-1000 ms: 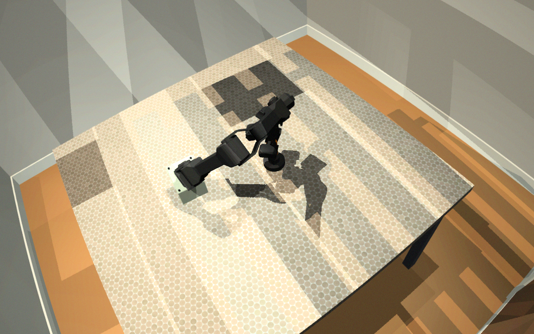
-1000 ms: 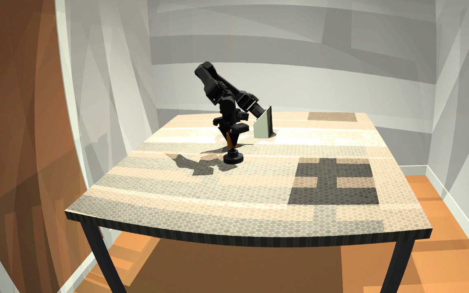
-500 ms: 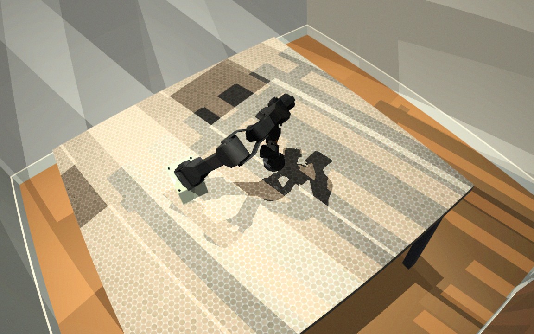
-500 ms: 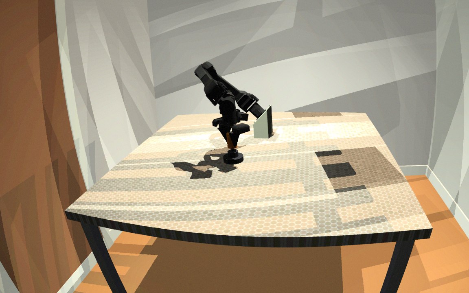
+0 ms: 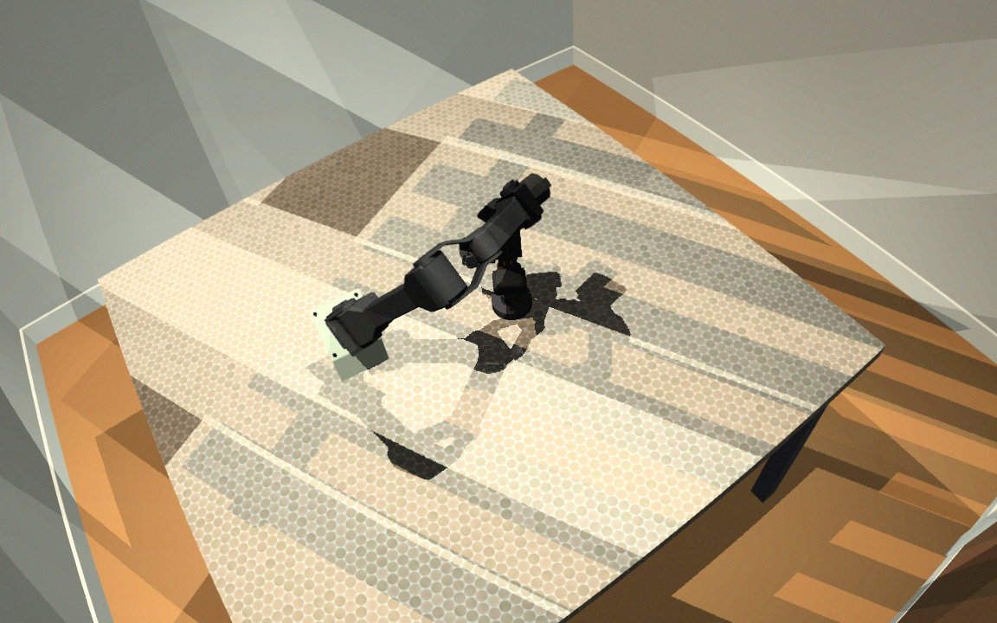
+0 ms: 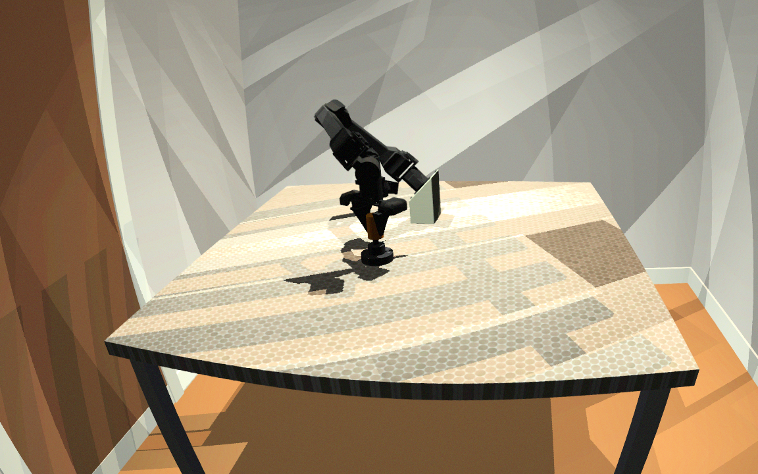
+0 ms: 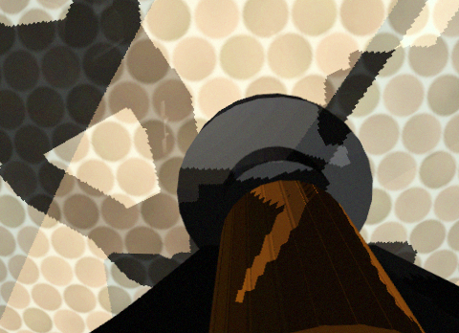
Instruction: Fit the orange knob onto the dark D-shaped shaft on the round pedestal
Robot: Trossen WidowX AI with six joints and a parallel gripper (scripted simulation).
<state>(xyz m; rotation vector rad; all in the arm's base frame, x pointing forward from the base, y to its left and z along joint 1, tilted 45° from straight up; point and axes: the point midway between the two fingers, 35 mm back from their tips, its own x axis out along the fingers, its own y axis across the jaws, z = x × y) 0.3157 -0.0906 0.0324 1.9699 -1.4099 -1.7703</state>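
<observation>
The orange knob is 2 cm above my gripper tip. The rest, counted from my gripper tip: dark round pedestal: 4 cm below.
</observation>
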